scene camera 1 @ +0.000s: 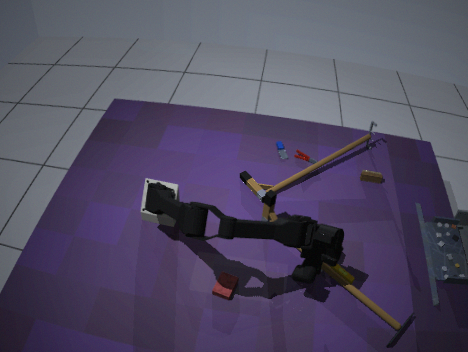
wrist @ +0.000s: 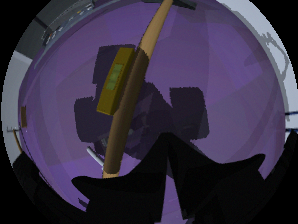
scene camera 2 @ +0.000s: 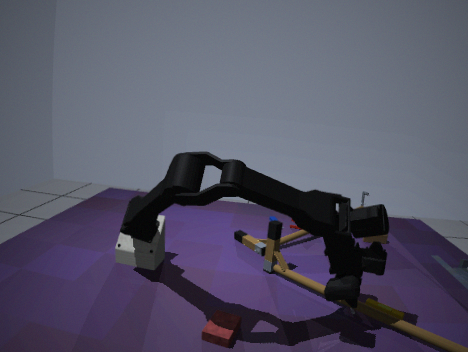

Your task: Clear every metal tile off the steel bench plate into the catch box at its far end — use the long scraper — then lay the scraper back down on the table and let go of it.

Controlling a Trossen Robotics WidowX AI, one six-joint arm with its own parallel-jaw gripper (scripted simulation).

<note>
The gripper point(scene camera 2: 354, 307) is shut, holding nothing. Further things: a long scraper point(scene camera 1: 369, 303) and a yellow block point(wrist: 109, 96).
The gripper is seen too in scene camera 1 point(scene camera 1: 318, 273) and in the wrist view point(wrist: 166, 136).
</note>
